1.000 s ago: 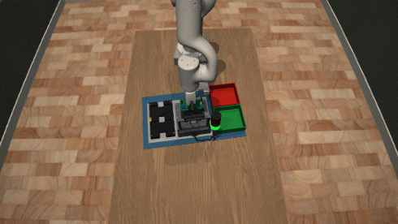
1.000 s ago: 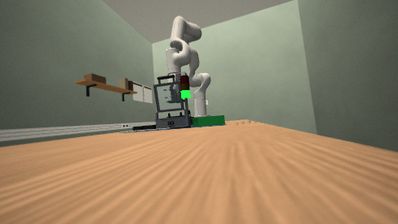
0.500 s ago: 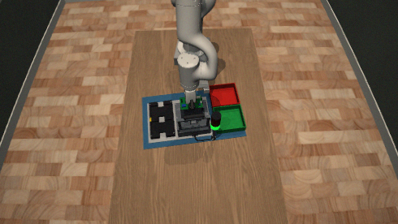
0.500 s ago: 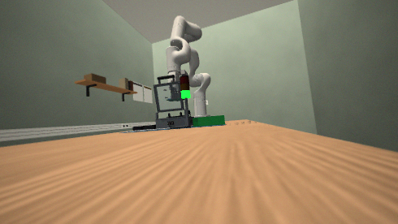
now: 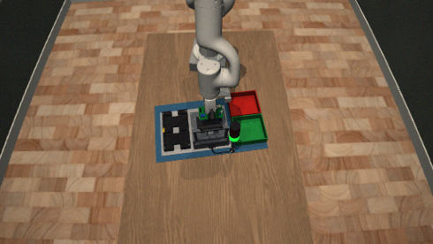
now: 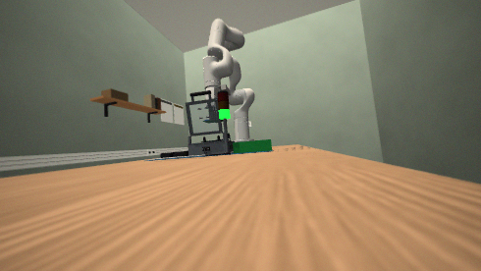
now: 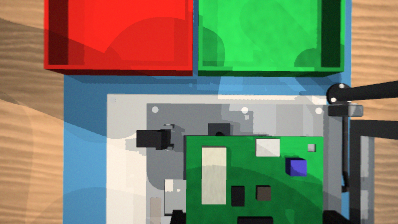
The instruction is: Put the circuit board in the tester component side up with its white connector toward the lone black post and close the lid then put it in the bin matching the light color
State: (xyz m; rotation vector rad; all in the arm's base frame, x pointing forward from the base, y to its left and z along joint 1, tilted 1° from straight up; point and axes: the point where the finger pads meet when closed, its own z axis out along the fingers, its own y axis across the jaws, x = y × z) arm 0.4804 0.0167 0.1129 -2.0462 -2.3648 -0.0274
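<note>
My hand is 190 mm to the right of the green bin, 160 mm above it and 20 mm short of it. Also, from my hand: dark nest: 110 mm below, 10 mm to the right; green circuit board: 10 mm below; tester lid: 110 mm ahead, 10 mm above.
</note>
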